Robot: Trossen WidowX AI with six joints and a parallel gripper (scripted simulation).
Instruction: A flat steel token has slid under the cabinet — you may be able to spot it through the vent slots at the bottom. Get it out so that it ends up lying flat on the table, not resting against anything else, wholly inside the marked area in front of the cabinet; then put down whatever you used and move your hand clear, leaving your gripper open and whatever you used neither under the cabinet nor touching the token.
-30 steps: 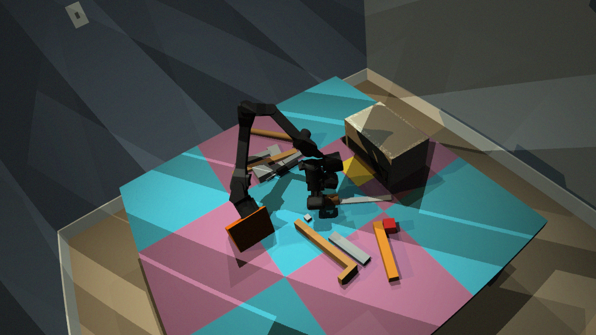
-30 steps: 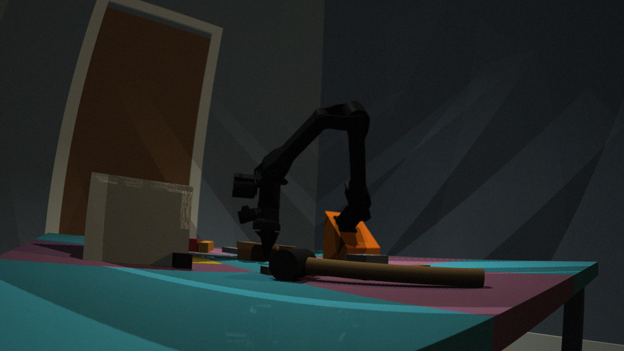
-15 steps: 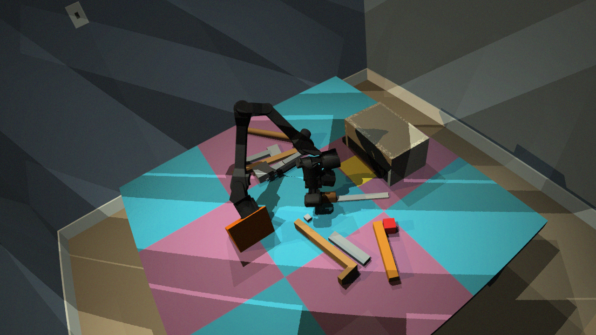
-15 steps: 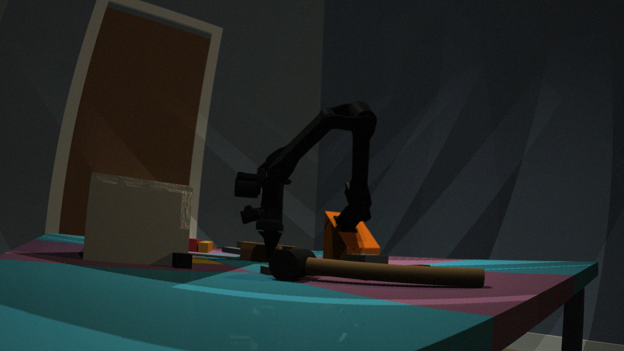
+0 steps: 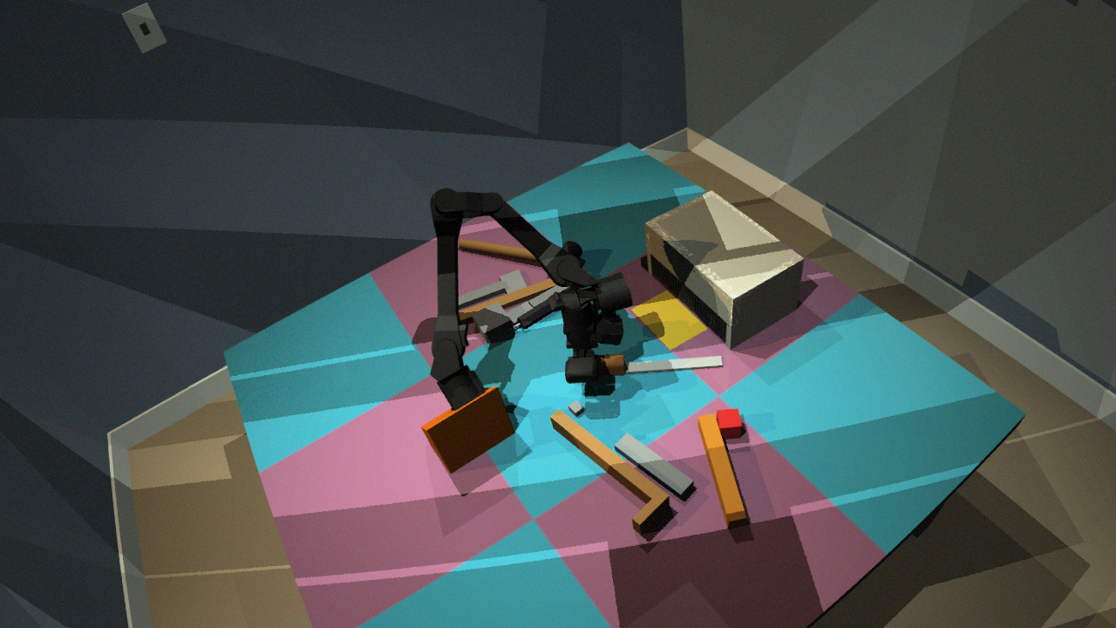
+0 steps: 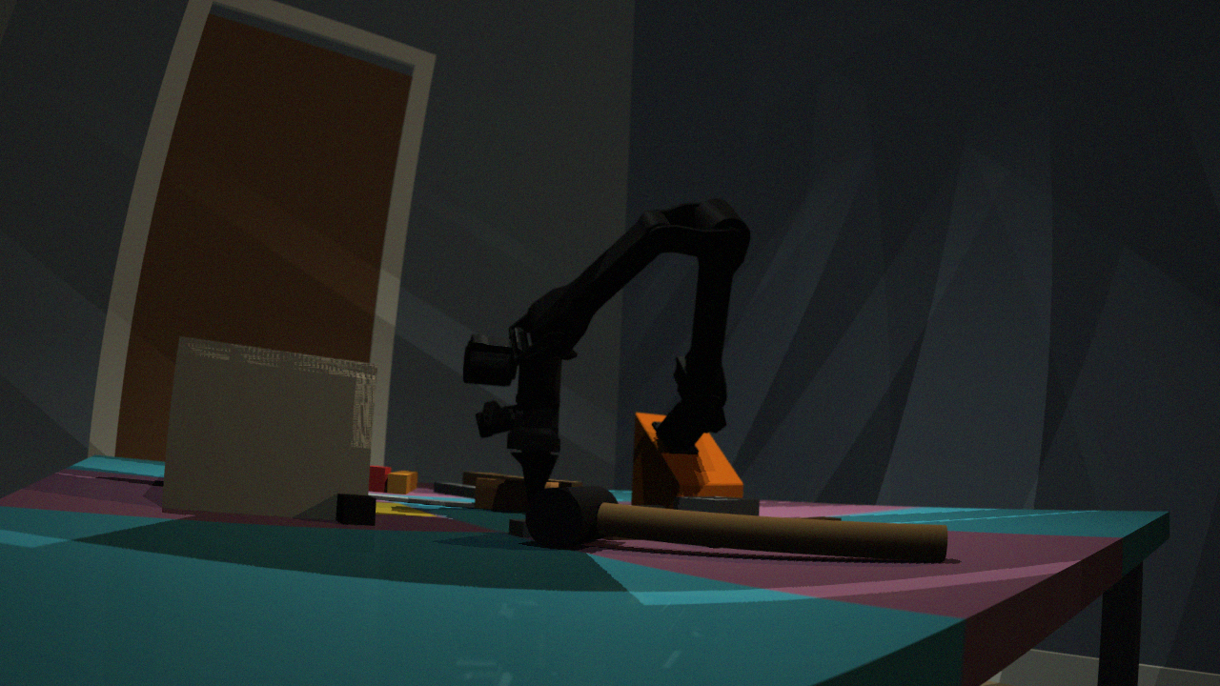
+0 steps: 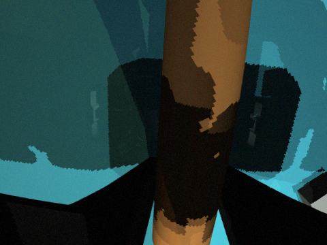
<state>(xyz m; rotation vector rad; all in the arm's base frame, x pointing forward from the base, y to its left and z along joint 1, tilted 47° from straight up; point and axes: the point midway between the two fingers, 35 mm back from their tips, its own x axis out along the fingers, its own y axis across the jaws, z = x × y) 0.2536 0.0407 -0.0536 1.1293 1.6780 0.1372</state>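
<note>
Right now my gripper tip is 200 mm to the right of the screwdriver and 30 mm past it. Round my gripper tip: grey bar (260 mm to the right, 40 mm behind); small grey cube (80 mm behind, 60 mm to the right); grey block (250 mm to the left, 80 mm behind, 10 mm above).
</note>
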